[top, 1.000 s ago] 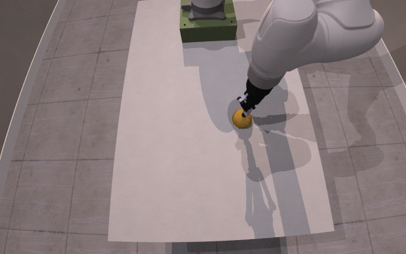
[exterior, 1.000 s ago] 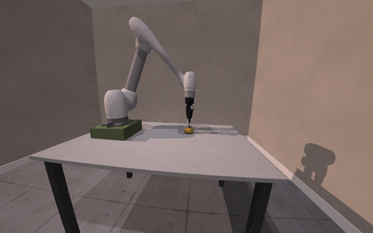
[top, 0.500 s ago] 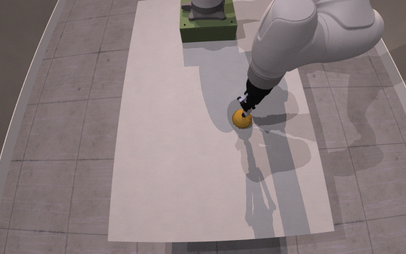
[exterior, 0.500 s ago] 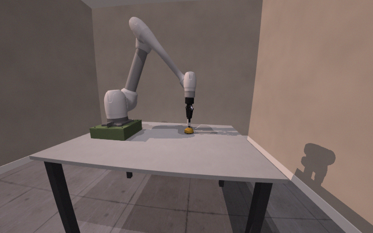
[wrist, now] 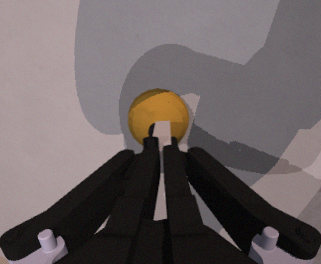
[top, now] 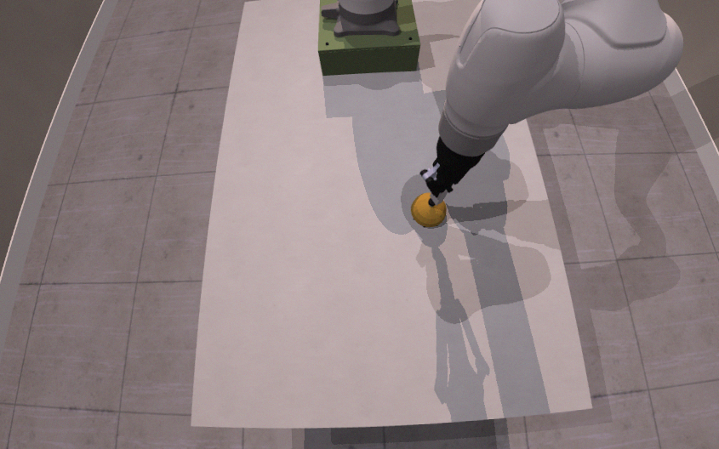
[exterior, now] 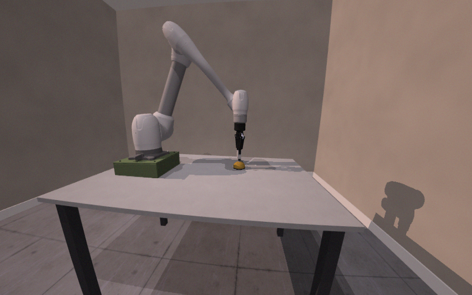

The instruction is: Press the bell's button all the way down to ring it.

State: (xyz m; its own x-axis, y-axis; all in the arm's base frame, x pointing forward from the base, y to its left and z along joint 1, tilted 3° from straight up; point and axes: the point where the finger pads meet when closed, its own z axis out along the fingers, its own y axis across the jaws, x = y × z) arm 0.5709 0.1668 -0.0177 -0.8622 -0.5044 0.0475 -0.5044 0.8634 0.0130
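The bell button lies 4 cm below my hand and 1 cm to the right of it. The rest, counted from my hand: bell (6 cm below, 1 cm to the right).
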